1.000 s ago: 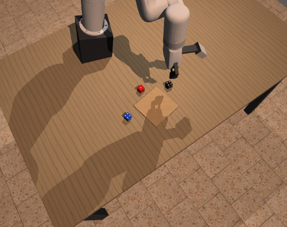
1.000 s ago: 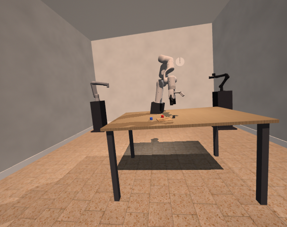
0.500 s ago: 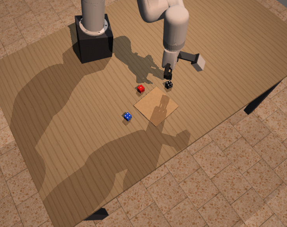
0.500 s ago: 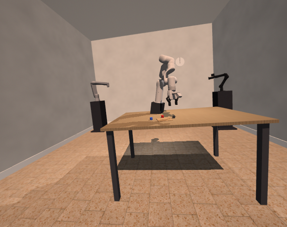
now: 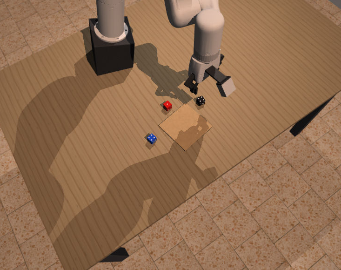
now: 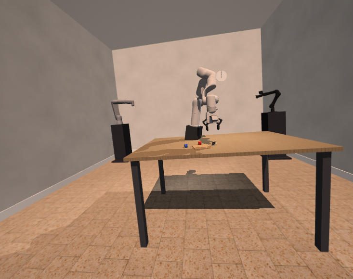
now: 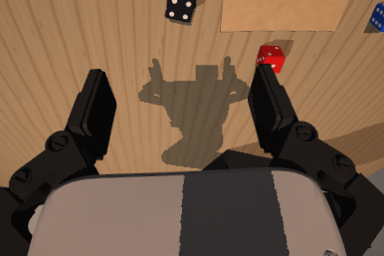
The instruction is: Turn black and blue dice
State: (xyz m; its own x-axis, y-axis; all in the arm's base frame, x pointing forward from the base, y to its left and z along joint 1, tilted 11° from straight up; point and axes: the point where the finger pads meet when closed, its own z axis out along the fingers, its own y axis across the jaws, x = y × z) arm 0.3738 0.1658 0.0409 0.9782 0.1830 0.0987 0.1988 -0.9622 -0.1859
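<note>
My gripper is now 12 cm above the black die. Round my hand: tan mat: 5 cm ahead, 10 cm to the right, 13 cm below; then red die: 5 cm behind, 12 cm to the right, 12 cm below; then blue die: 4 cm ahead, 24 cm to the right, 12 cm below.
</note>
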